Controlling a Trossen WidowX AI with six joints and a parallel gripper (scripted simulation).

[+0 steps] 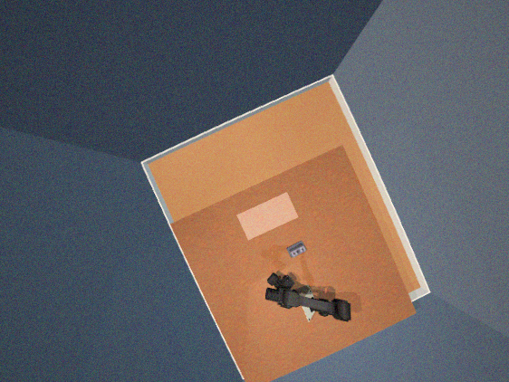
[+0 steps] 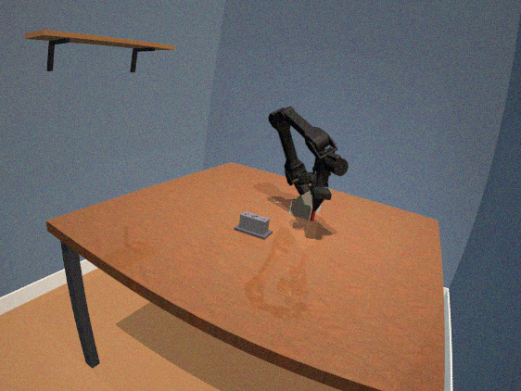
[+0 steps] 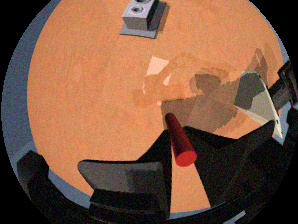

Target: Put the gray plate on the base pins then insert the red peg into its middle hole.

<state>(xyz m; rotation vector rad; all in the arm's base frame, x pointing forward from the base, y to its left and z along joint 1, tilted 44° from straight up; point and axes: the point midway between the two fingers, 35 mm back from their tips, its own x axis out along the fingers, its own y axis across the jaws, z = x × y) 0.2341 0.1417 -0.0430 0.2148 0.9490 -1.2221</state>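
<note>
The gray plate lies 110 mm ahead of my gripper tip, 170 mm to the right of it and 60 mm below it. Also, from my gripper tip: red peg: right at my gripper tip; gray base: 110 mm ahead, 170 mm to the right, 100 mm below.
</note>
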